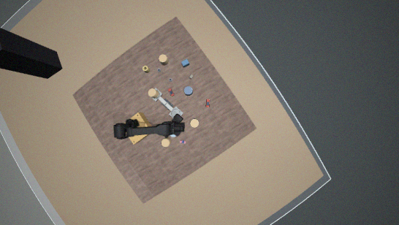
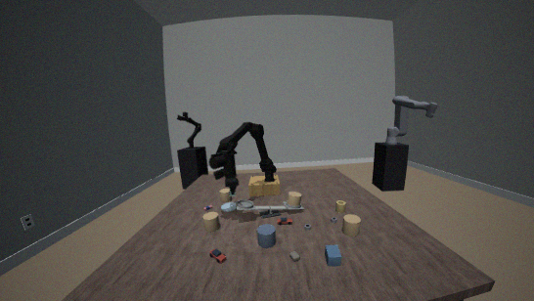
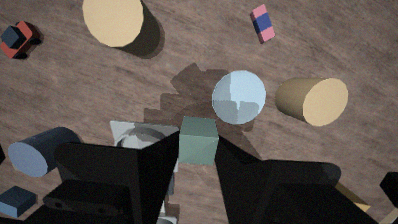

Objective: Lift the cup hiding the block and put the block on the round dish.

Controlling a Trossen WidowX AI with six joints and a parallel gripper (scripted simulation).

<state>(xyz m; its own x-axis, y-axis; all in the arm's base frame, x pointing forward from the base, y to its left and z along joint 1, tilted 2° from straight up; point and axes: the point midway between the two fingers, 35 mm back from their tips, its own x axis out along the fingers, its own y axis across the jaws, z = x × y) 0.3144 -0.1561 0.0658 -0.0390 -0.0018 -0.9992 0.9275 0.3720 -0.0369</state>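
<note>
The round light blue dish is 110 mm below my gripper tip, 60 mm behind it and 50 mm to the right of it. Round my gripper tip: blue cylinder 230 mm ahead, 190 mm to the left, 80 mm below; then cup 330 mm to the left, 60 mm below, 60 mm behind.
</note>
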